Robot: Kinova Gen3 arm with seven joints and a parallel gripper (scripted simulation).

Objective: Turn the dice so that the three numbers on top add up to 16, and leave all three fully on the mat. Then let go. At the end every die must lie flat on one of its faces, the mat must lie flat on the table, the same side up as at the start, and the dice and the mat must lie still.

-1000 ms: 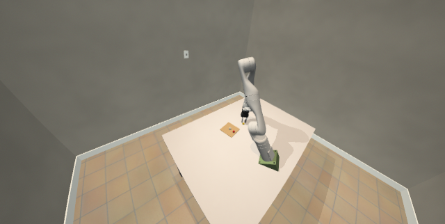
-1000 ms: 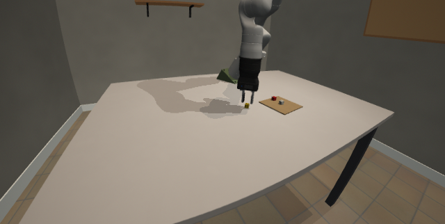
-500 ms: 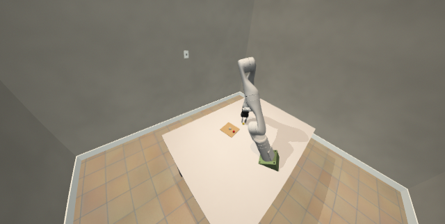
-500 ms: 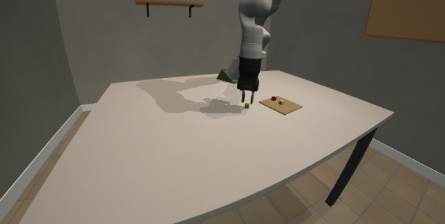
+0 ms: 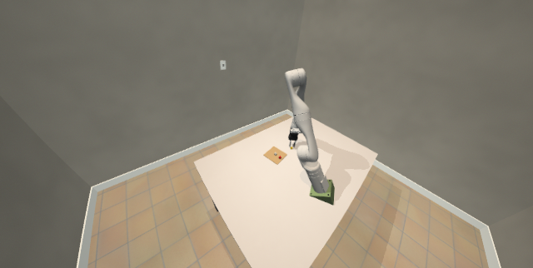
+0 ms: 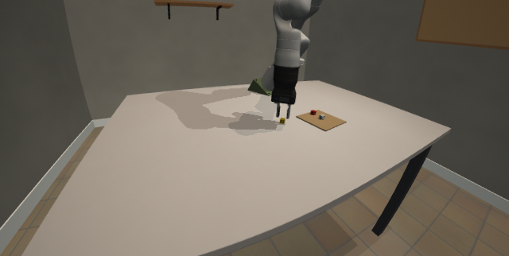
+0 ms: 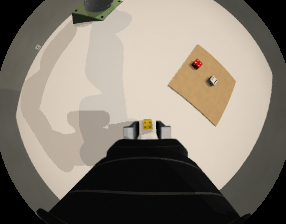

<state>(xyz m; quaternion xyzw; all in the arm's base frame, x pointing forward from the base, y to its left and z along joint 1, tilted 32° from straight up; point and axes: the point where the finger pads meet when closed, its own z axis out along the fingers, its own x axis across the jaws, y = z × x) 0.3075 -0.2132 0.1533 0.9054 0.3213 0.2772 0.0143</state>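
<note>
Right now the yellow die is 30 mm below my hand. Round my hand: white die (160 mm to the left, 40 mm ahead, 30 mm below); then tan mat (160 mm to the left, 40 mm below, 40 mm ahead); then red die (160 mm to the left, 30 mm below).
</note>
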